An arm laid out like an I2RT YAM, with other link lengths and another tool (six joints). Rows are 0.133 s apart.
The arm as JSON. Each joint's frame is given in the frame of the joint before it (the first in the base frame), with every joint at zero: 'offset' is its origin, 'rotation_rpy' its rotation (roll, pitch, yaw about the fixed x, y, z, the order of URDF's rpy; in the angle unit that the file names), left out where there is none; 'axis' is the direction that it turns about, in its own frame. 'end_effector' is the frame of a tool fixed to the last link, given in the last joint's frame.
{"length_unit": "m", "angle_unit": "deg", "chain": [
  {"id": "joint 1", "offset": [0.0, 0.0, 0.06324], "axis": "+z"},
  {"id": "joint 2", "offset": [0.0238, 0.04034, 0.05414], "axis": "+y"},
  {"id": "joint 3", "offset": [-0.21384, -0.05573, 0.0], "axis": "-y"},
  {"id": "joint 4", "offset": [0.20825, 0.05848, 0.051], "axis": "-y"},
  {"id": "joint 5", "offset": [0.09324, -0.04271, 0.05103], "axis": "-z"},
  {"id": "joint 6", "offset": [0.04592, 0.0, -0.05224], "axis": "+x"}
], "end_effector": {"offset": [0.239, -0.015, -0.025], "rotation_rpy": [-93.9, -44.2, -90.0]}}
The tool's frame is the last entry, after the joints.
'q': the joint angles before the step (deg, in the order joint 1, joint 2, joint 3, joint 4, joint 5, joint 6). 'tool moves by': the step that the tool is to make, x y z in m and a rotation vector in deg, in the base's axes. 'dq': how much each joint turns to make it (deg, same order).
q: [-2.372 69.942 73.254 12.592 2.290 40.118]
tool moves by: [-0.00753 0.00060 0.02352 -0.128 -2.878 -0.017]
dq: [0.086 -0.442 1.100 1.340 0.095 -0.041]
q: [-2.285 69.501 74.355 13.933 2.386 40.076]
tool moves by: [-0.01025 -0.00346 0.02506 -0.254 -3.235 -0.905]
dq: [0.085 -0.642 0.835 1.788 0.884 -0.465]
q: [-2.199 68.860 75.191 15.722 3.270 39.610]
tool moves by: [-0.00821 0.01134 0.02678 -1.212 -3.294 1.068]
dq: [1.058 0.177 1.736 1.823 -0.459 -1.018]
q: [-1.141 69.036 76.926 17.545 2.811 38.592]
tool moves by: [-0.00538 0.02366 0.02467 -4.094 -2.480 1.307]
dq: [2.545 1.083 3.163 0.571 -0.742 -4.221]
